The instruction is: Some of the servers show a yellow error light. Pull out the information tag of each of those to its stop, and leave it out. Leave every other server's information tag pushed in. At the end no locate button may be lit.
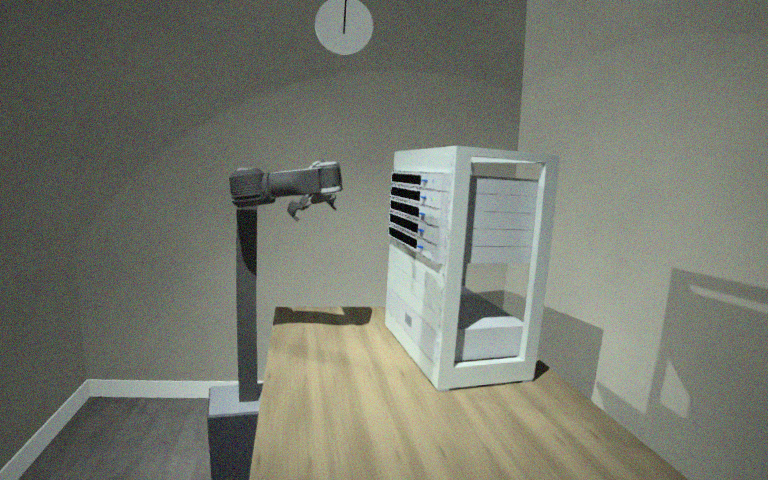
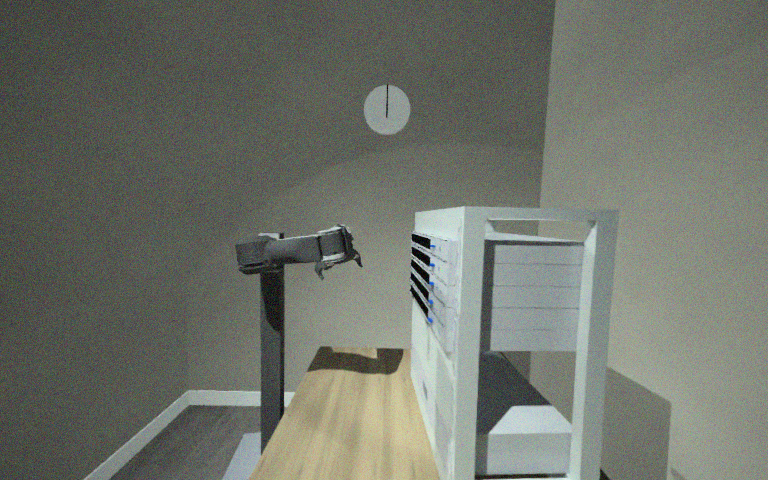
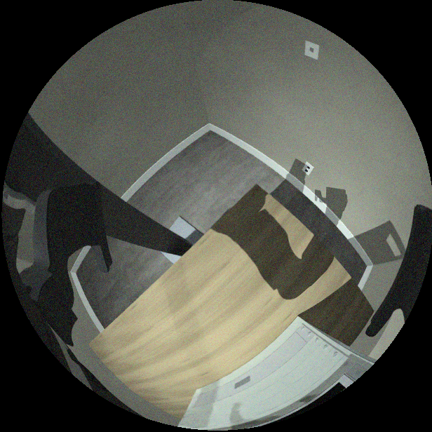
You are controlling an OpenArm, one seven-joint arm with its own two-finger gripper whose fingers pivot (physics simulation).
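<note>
A pale rack [image 1: 453, 294] [image 2: 471, 339] [image 3: 210, 397] stands on the table with several stacked servers in its upper front. The top server [image 1: 406, 178] [image 2: 420, 240] has a black panel at the left and a small blue part beside it; the servers below look alike. Small marks sit right of the blue parts, but their colours, the error lights, the locate buttons and how far each tag stands out are too small to tell. My gripper [image 1: 315, 213] [image 2: 341, 272] [image 3: 219, 261] is open and empty, in the air left of the rack front, apart from the servers.
The wooden table [image 1: 339, 424] [image 2: 351, 430] [image 3: 200, 310] carries the rack. The arm's dark post [image 1: 247, 316] [image 2: 271, 350] stands at the table's left edge. A white box [image 1: 489, 342] [image 2: 521, 452] lies low inside the rack. A round clock [image 1: 334, 33] [image 2: 376, 113] hangs behind.
</note>
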